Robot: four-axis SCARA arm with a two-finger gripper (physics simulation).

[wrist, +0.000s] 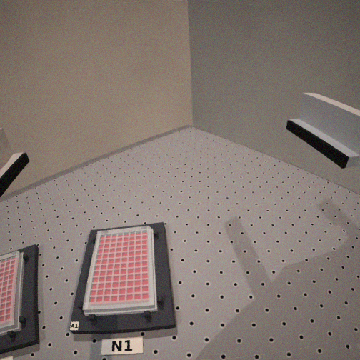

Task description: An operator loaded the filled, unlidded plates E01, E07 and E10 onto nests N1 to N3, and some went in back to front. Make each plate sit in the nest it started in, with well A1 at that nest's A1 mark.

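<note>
My gripper (158,120) is open and empty, its two fingers wide apart at the left and right of the wrist view, high above the deck. An unlidded plate with red-filled wells (120,267) sits in the dark nest N1 (167,295). The nest's A1 mark (74,326) is at its lower left corner in the view. Part of a second red-filled plate (7,290) shows in another dark nest (31,295) at the left edge. Its label and A1 mark are out of view. The plates' own lettering is too small to read, so I cannot tell which way round they sit.
A white label reading N1 (122,346) lies below the nest. The grey deck (200,200) is dotted with small holes and runs back to a corner of two walls, one tan (95,75) and one grey (250,60). Shadows fall on the deck at the right.
</note>
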